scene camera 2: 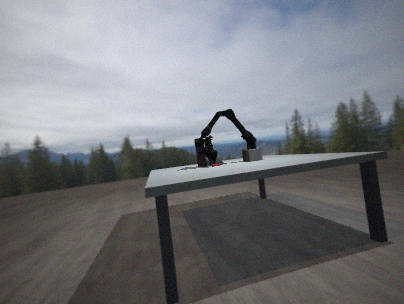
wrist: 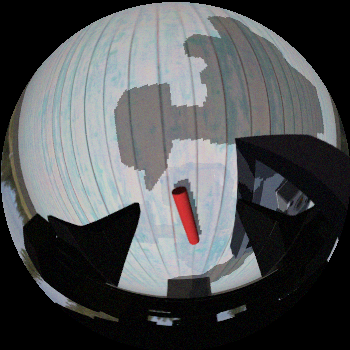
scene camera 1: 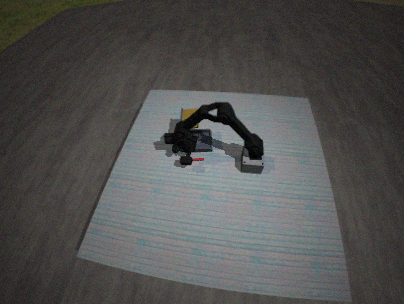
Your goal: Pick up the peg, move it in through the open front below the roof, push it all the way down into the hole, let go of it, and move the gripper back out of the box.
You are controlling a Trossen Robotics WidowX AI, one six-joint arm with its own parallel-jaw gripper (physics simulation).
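Frame: origin at the arm's base, x ahead, y left, z up, level; metres.
Seen in the pictures: gripper, fingertip midpoint: (scene camera 2: 213,163) (wrist: 189,206) (scene camera 1: 192,157); arm's base at its link origin: (scene camera 2: 251,148) (scene camera 1: 255,154).
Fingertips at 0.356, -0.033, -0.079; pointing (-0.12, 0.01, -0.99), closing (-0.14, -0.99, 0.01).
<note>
Offsets run from my fingertips to a thing's top centre, as dx, dy, dz. "*": to the spot under its first point. Level surfaces: height alone.
The red peg @(-0.029, +0.004, -0.006) (scene camera 1: 198,159) (scene camera 2: 217,164) (wrist: 186,217) lies on its side on the table, outside the box. My gripper (scene camera 1: 185,154) (scene camera 2: 213,160) (wrist: 189,206) is open and empty, low above the table. In the wrist view the peg lies between the two spread fingers, with table showing on both sides of it. The dark box @(-0.032, -0.134, +0.204) (scene camera 1: 207,148) (wrist: 305,155) stands beside the gripper, to the right in the wrist view. Below its roof a grey block @(-0.024, -0.143, +0.021) (wrist: 295,197) partly shows; its hole cannot be made out. The arm hides part of the box in scene camera 1.
An orange-yellow panel @(* -0.001, -0.158, +0.204) (scene camera 1: 190,114) shows behind the arm at the box's far side. The arm's grey base block (scene camera 1: 252,166) (scene camera 2: 252,154) stands to the right on the table @(dz -0.020) (scene camera 1: 215,225) (scene camera 2: 300,162). The right finger is close to the box in the wrist view.
</note>
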